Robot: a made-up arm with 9 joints. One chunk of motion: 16 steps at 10 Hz.
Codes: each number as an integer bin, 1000 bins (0 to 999) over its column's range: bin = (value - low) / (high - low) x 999, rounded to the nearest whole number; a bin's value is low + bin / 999 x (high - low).
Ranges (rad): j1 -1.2..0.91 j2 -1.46..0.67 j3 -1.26..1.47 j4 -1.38..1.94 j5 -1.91..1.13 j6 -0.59..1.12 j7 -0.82..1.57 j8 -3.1..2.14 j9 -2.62..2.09
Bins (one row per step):
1: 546 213 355 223 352 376 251 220 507
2: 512 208 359 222 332 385 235 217 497
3: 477 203 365 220 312 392 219 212 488
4: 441 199 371 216 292 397 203 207 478
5: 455 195 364 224 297 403 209 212 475
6: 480 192 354 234 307 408 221 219 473
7: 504 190 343 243 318 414 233 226 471
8: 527 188 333 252 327 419 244 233 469
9: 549 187 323 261 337 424 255 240 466
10: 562 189 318 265 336 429 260 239 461
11: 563 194 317 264 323 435 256 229 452
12: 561 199 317 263 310 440 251 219 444
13: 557 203 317 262 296 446 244 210 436
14: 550 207 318 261 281 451 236 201 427
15: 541 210 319 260 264 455 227 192 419
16: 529 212 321 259 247 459 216 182 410
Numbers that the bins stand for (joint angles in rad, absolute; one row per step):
1: -0.0468 -1.0059 -0.2899 -0.6389 -0.8388 0.0536 -0.2195 -1.9460 -0.2296
2: -0.1186 -1.0165 -0.2789 -0.6422 -0.8997 0.0690 -0.2578 -1.9618 -0.2768
3: -0.1925 -1.0272 -0.2626 -0.6489 -0.9606 0.0810 -0.2961 -1.9880 -0.3192
4: -0.2686 -1.0357 -0.2462 -0.6622 -1.0214 0.0895 -0.3343 -2.0142 -0.3664
5: -0.2390 -1.0442 -0.2653 -0.6356 -1.0062 0.0998 -0.3200 -1.9880 -0.3805
6: -0.1862 -1.0506 -0.2926 -0.6023 -0.9758 0.1084 -0.2913 -1.9513 -0.3899
7: -0.1355 -1.0549 -0.3227 -0.5724 -0.9423 0.1186 -0.2626 -1.9146 -0.3994
8: -0.0869 -1.0592 -0.3500 -0.5425 -0.9149 0.1272 -0.2363 -1.8779 -0.4088
9: -0.0405 -1.0613 -0.3773 -0.5126 -0.8845 0.1358 -0.2099 -1.8411 -0.4229
10: -0.0130 -1.0570 -0.3910 -0.4993 -0.8875 0.1443 -0.1980 -1.8464 -0.4465
11: -0.0109 -1.0464 -0.3937 -0.5026 -0.9271 0.1546 -0.2075 -1.8988 -0.4889
12: -0.0151 -1.0357 -0.3937 -0.5060 -0.9667 0.1632 -0.2195 -1.9513 -0.5267
13: -0.0236 -1.0272 -0.3937 -0.5093 -1.0093 0.1734 -0.2363 -1.9985 -0.5644
14: -0.0383 -1.0186 -0.3910 -0.5126 -1.0549 0.1820 -0.2554 -2.0457 -0.6068
15: -0.0573 -1.0123 -0.3883 -0.5159 -1.1066 0.1888 -0.2769 -2.0929 -0.6445
16: -0.0827 -1.0080 -0.3828 -0.5193 -1.1584 0.1957 -0.3032 -2.1454 -0.6870

